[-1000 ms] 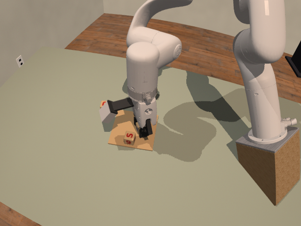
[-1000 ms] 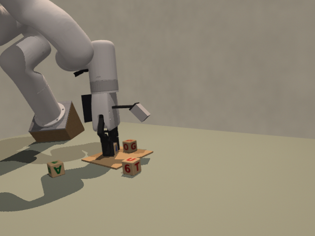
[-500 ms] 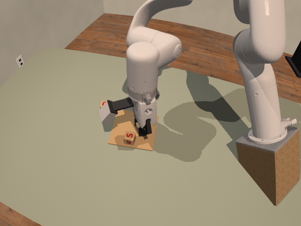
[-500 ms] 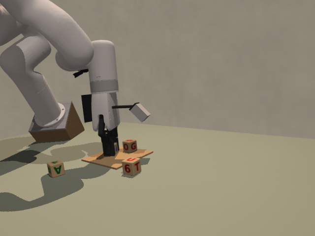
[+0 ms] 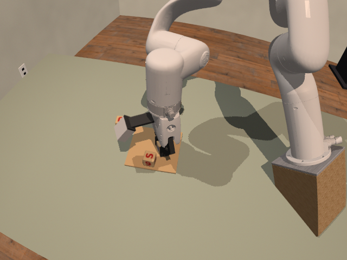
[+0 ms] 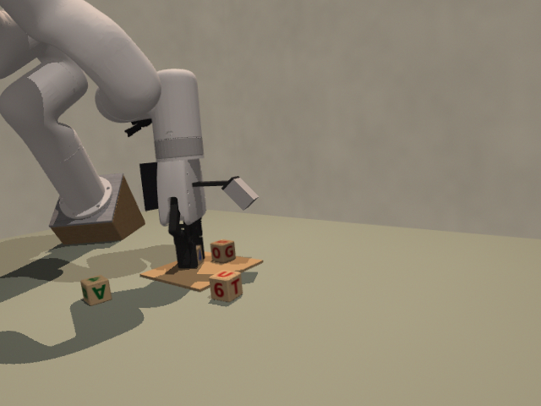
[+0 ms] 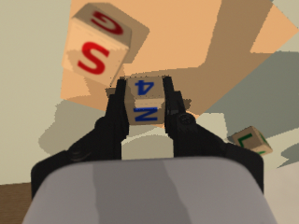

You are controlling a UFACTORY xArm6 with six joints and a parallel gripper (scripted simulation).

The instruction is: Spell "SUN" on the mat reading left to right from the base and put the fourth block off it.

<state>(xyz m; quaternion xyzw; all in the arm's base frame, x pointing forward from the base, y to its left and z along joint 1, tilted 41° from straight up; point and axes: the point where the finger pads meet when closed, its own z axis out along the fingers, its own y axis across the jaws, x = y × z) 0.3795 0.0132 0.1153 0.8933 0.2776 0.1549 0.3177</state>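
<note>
Right now the tan mat is 20 mm ahead of my hand and 20 mm below it. Also, from my hand: U block (140 mm ahead, 80 mm to the right, 10 mm below); then N block (10 mm below); then S block (30 mm ahead, 40 mm to the left, 10 mm below).
</note>
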